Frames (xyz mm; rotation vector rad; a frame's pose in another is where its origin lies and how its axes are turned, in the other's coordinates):
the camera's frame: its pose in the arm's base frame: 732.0 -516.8 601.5 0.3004 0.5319 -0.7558
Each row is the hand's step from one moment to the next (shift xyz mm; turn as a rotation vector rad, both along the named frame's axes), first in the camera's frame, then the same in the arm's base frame.
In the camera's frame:
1: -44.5 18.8 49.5 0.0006 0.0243 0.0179
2: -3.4 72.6 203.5 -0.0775 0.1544 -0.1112
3: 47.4 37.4 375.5 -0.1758 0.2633 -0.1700
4: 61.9 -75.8 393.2 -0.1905 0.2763 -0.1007
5: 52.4 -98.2 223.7 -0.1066 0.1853 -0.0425
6: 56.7 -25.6 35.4 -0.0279 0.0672 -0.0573
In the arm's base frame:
1: 3.7 16.5 67.1 0.0240 0.0086 0.0162
2: 120.6 -37.4 175.4 0.0250 0.2003 -0.0381
3: 185.9 -166.6 287.0 0.0231 0.3578 -0.0245
4: 119.7 -261.2 285.7 0.0476 0.3446 0.0420
5: 39.1 -196.6 149.1 0.0534 0.2080 0.0371
6: 28.3 -65.6 -4.1 0.0113 0.0878 -0.0272

